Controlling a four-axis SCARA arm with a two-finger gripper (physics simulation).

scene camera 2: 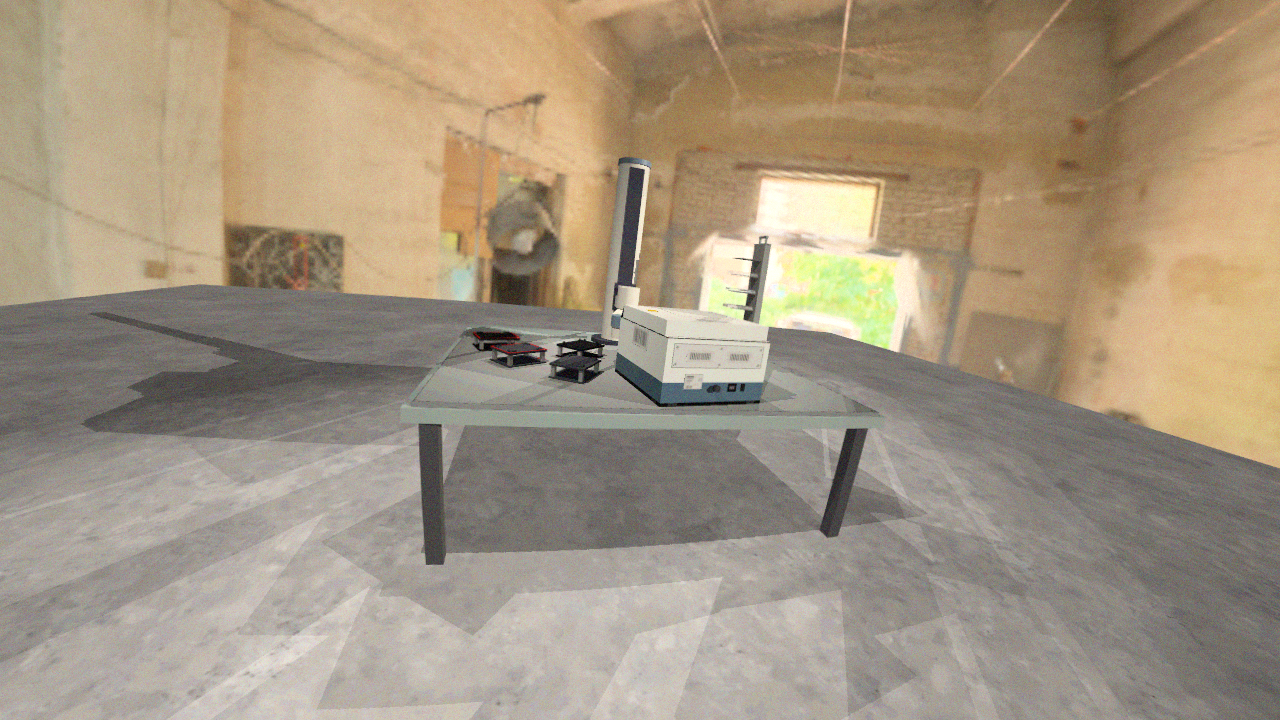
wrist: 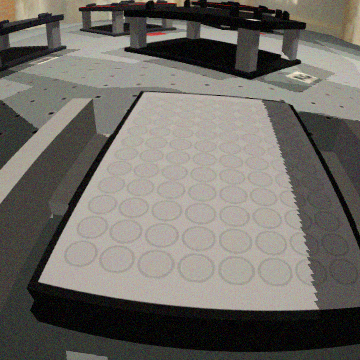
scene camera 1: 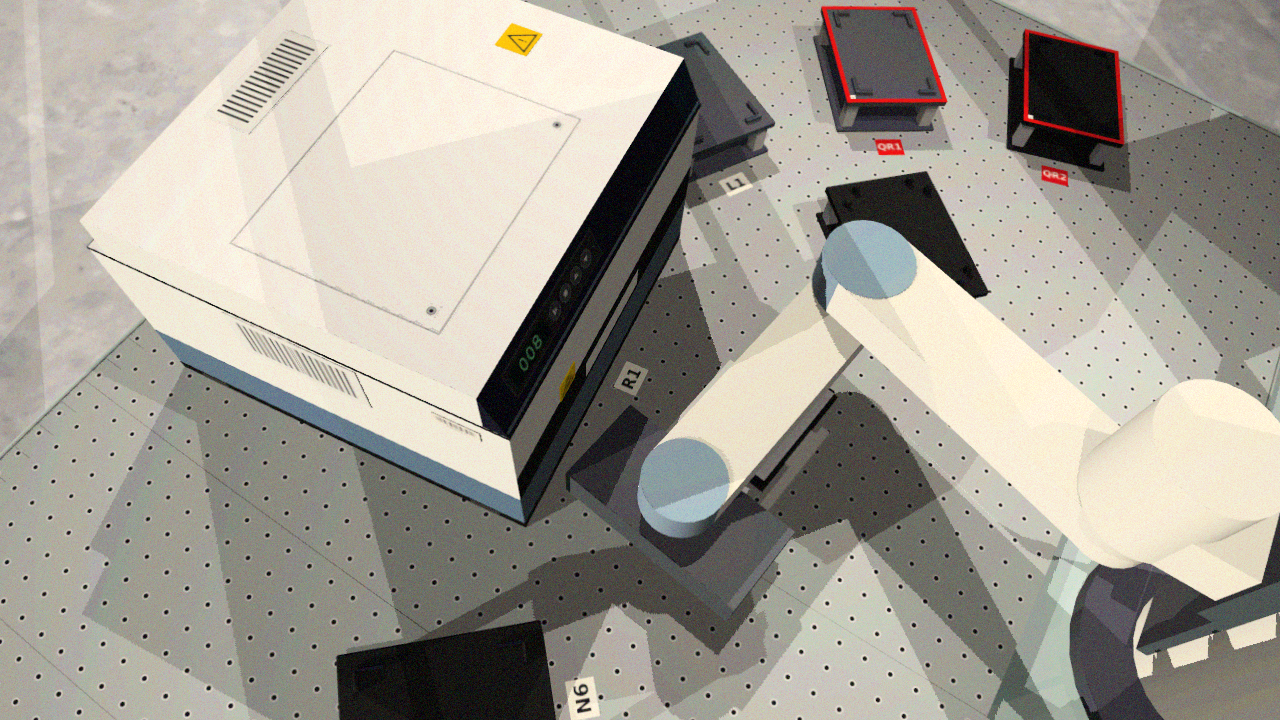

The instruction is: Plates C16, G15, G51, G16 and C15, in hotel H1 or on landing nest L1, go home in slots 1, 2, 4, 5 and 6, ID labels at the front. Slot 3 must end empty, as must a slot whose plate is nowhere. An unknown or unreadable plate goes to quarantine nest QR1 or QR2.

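Seen in the pictures: gripper, fingertip midpoint: (wrist: 217,126); arm's base, link origin: (scene camera 2: 615,342) (scene camera 1: 1199,668).
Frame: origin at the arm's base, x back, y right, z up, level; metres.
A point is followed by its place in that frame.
A plate (wrist: 190,190) @(x -0.470, y -0.031, z 0.027 m) with a pale, round-welled top and a black rim lies level between the two fingers of my gripper (wrist: 217,126) @(x -0.457, y 0.006, z 0.030 m), which is shut on it. No ID label is readable on the rim facing the wrist camera. In scene camera 1 the forearm hides most of the plate and the fingers. Landing nest L1 (scene camera 1: 725,94) @(x -0.687, y 0.297, z 0.062 m) (scene camera 2: 575,363) @(x -0.755, y 0.287, z 0.063 m) shows no plate on its visible part. Quarantine nests QR1 (scene camera 1: 884,55) @(x -0.563, y 0.469, z 0.062 m) (scene camera 2: 518,349) @(x -0.594, y 0.473, z 0.063 m) and QR2 (scene camera 1: 1074,85) @(x -0.350, y 0.568, z 0.063 m) (scene camera 2: 494,337) @(x -0.401, y 0.572, z 0.063 m) have red outlines and show no plate. A tall shelf tower (scene camera 2: 760,282) @(x -0.331, y -0.581, z 0.390 m) stands behind the table; its slots are too small to read.
A white instrument (scene camera 1: 358,179) @(x -0.796, y -0.133, z 0.259 m) (scene camera 2: 693,353) @(x -1.003, y -0.012, z 0.171 m) showing 008 stands left of the arm, by label R1 (scene camera 1: 631,377) @(x -0.591, y -0.045, z 0.013 m). A black raised nest (scene camera 1: 930,214) @(x -0.421, y 0.275, z 0.063 m) (wrist: 215,19) @(x -0.440, y 0.157, z 0.059 m) stands partly behind the arm's elbow. Nest N6 (scene camera 1: 447,671) @(x -0.559, y -0.368, z 0.063 m) is at the lower left. The robot column (scene camera 2: 631,241) @(x -0.077, y -0.009, z 0.506 m) rises behind the instrument.
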